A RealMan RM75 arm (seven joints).
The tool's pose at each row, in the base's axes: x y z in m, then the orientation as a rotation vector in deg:
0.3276 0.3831 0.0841 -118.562 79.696 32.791
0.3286 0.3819 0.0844 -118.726 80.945 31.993
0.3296 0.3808 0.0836 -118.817 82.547 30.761
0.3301 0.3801 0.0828 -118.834 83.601 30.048
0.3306 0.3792 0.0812 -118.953 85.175 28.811
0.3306 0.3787 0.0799 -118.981 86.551 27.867
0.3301 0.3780 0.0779 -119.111 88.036 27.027
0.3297 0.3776 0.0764 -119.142 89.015 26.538
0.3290 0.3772 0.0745 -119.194 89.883 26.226
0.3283 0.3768 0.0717 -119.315 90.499 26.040
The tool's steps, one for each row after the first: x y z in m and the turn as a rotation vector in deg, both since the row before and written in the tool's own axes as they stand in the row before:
0.0010 -0.0006 -0.0011 0.069 1.029 0.600
0.0016 -0.0004 -0.0001 0.268 1.364 0.748
0.0012 -0.0001 0.0002 0.145 0.831 0.527
0.0018 0.0001 0.0007 0.225 1.375 0.721
0.0011 0.0004 0.0007 0.162 1.102 0.683
0.0015 0.0010 0.0012 -0.005 1.156 0.746
0.0010 0.0008 0.0010 -0.007 0.705 0.521
0.0011 0.0011 0.0013 -0.093 0.580 0.479
0.0016 0.0013 0.0021 -0.145 0.438 0.320

